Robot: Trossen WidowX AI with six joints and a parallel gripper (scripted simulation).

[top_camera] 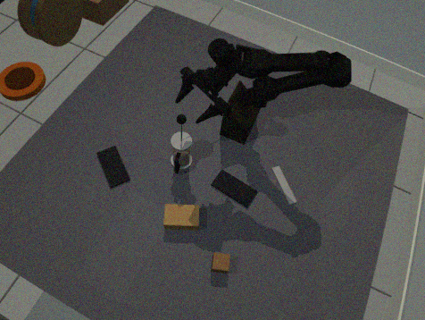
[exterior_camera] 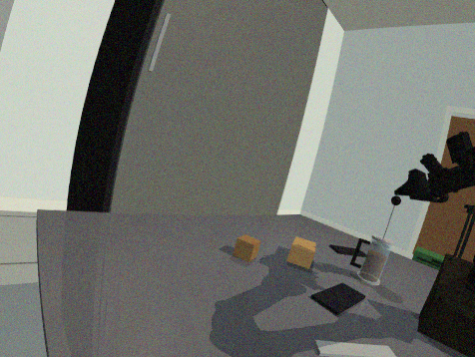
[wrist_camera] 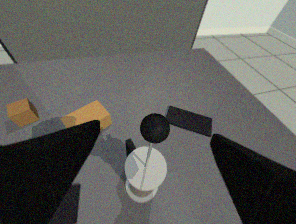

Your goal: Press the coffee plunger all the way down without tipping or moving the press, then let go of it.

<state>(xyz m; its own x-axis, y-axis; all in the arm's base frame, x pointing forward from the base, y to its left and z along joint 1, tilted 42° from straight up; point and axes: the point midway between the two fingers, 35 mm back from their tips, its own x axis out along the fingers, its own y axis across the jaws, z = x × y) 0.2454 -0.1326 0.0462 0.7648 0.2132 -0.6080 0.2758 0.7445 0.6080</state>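
Now: gripper tip 3 cm short of the coffee press and 15 cm above it.
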